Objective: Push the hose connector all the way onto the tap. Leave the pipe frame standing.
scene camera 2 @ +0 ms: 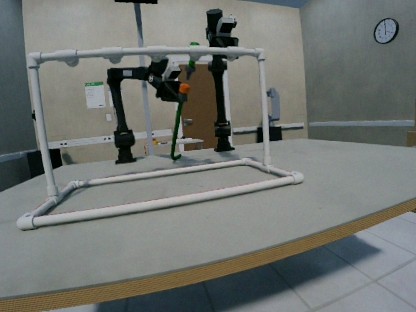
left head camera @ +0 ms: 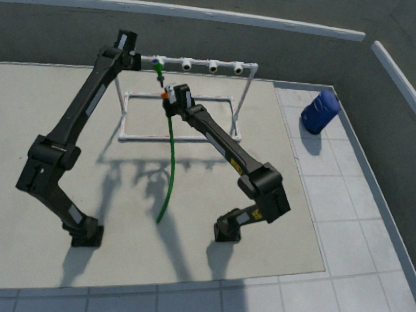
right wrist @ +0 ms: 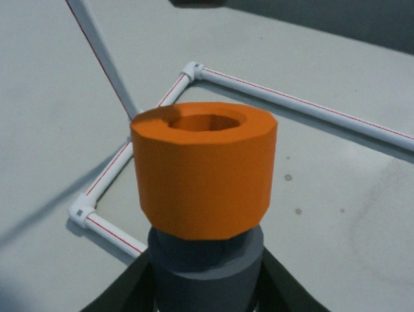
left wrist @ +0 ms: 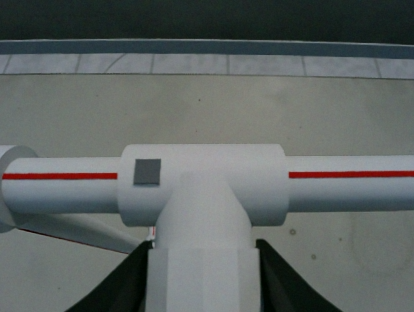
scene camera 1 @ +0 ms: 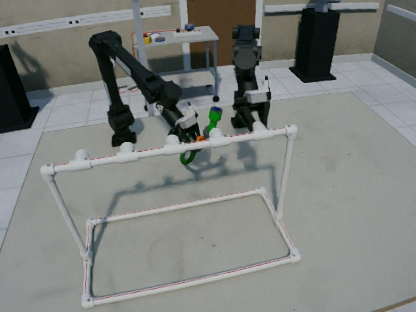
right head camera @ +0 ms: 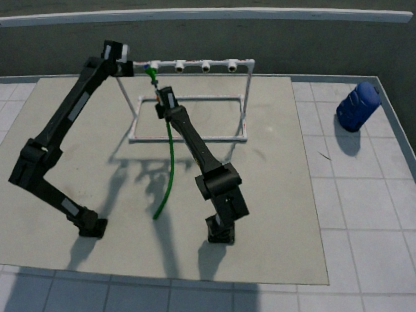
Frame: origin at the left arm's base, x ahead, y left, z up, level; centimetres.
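Where they show: left gripper, fingertip midpoint: [scene camera 2: 232, 57] [left wrist: 204, 253] [scene camera 1: 259, 133] [right head camera: 129, 69]; right gripper, fingertip midpoint: [scene camera 2: 183, 100] [left head camera: 165, 104] [right wrist: 206, 257] [scene camera 1: 199, 149] [right head camera: 162, 106]; left arm's base, origin of the base link: [scene camera 2: 224, 150] [left head camera: 88, 236] [right head camera: 93, 227]; right arm's base, origin of the base link: [scene camera 2: 126, 162] [left head camera: 227, 232] [scene camera 1: 124, 140] [right head camera: 221, 233].
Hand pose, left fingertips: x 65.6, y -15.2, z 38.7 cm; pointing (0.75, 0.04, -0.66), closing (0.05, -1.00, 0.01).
Things, the pixels of their top centre, and the offset from my left fingertips. "spot": a spot on its surface instead.
- white pipe frame, surface spot: [scene camera 1: 150, 153] [scene camera 2: 134, 48] [left head camera: 199, 60] spot: dx +4.6, dy -30.0, dz +1.5 cm
- green tap, surface spot: [scene camera 1: 215, 118] [right head camera: 149, 67] spot: dx -3.5, dy -11.6, dz +4.3 cm
- white tee fitting, surface spot: [left wrist: 205, 215] spot: dx +0.9, dy +0.0, dz +2.6 cm
The white pipe frame [left head camera: 200, 62] [scene camera 1: 150, 153] [scene camera 2: 135, 51] stands upright. The green tap [left head camera: 158, 67] [right head camera: 151, 73] [scene camera 1: 215, 118] hangs from its top rail, grey nozzle [left head camera: 160, 79] [scene camera 2: 189, 71] pointing down. My left gripper [scene camera 1: 257, 122] [left wrist: 204, 253] is shut on a white tee fitting [left wrist: 205, 215] of the top rail, beside the tap. My right gripper [left head camera: 167, 103] [right wrist: 206, 257] is shut on the grey body of the hose connector, whose orange collar [left head camera: 164, 95] [scene camera 2: 184, 88] [right wrist: 205, 175] opens upward below the nozzle, apart from it. A dark edge at the top of the right wrist view is too cut off to identify.
The green hose [left head camera: 172, 165] [right head camera: 171, 165] [scene camera 2: 176, 130] hangs from the connector and curves down toward the arm bases. More tees [left head camera: 213, 66] [right head camera: 205, 66] line the rail. A blue container [left head camera: 320, 112] [right head camera: 357, 107] stands at the far right of both head views.
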